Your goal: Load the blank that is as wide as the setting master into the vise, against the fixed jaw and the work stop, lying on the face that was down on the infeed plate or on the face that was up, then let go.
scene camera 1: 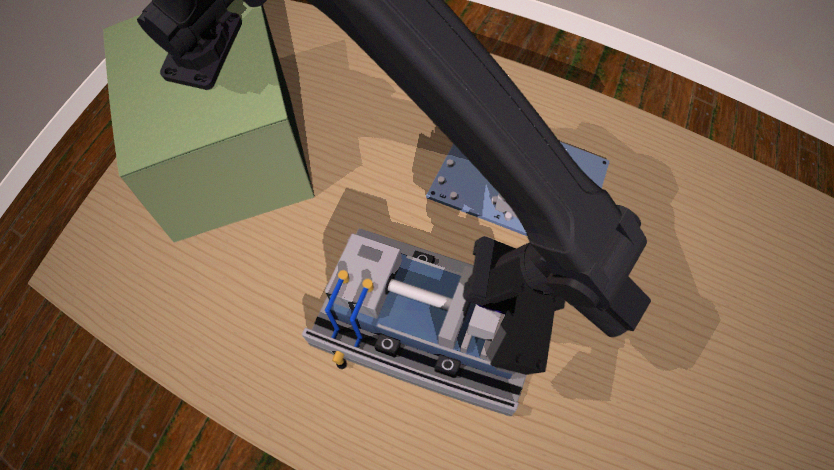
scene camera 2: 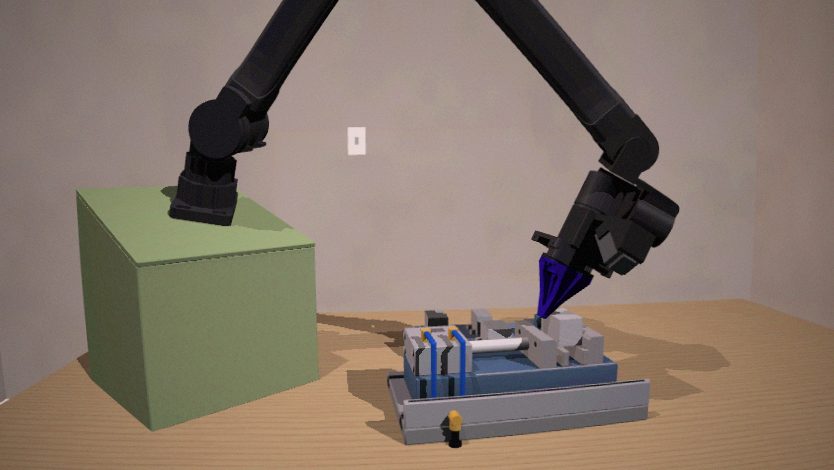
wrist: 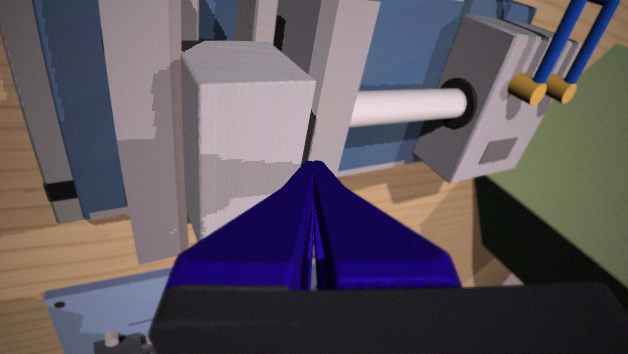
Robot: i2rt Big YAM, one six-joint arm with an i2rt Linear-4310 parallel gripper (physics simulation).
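Frame: origin at the arm's base, x ahead, y left, z up, level; millimetres.
Where they show: gripper, between the fingertips: [scene camera 1: 471, 295] [scene camera 2: 541, 317] [wrist: 313, 175]; arm's base, origin of its link: [scene camera 1: 202, 49] [scene camera 2: 205, 208].
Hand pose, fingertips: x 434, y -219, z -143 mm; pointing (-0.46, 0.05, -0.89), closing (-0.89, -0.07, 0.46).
Things, the pixels of their top centre, and the offset from my fingertips.
- pale grey blank, centre of its top: [wrist: 253, 175] [scene camera 1: 489, 306] [scene camera 2: 561, 313] 24 mm ahead, 12 mm right, 6 mm up
- blue infeed plate, centre of its top: [wrist: 214, 328] [scene camera 1: 523, 176] [scene camera 2: 489, 337] 39 mm ahead, 258 mm left, 102 mm down
- white rod, centre of its top: [wrist: 409, 113] [scene camera 1: 420, 292] [scene camera 2: 495, 339] 65 mm back, 0 mm left, 24 mm down
- cylinder block, centre of its top: [wrist: 516, 114] [scene camera 2: 436, 335] [scene camera 1: 362, 270] 143 mm back, 9 mm left, 14 mm down
The pale grey blank [scene camera 1: 485, 322] [scene camera 2: 566, 328] [wrist: 250, 120] sits in the vise between the moving jaw [scene camera 1: 452, 318] [scene camera 2: 535, 345] [wrist: 345, 75] and the fixed jaw [scene camera 2: 592, 348] [wrist: 145, 120]. It lies close along the fixed jaw; whether they touch fully is unclear. A gap shows on its moving-jaw side. My gripper [scene camera 2: 544, 317] [wrist: 313, 175] is shut and empty, its tips beside the blank's moving-jaw side, near the upper edge. The arm hides the tips in scene camera 1. I cannot clearly make out the work stop, nor tell which piece is the setting master.
The blue infeed plate [scene camera 1: 589, 169] [wrist: 100, 305] with pins and small grey parts lies behind the vise, partly under the arm. A white rod [scene camera 1: 417, 293] [scene camera 2: 496, 345] [wrist: 405, 106] joins the moving jaw to the cylinder block [scene camera 1: 364, 265] [wrist: 480, 110]. Blue hoses and a green box [scene camera 1: 215, 175] [scene camera 2: 233, 332] stand left.
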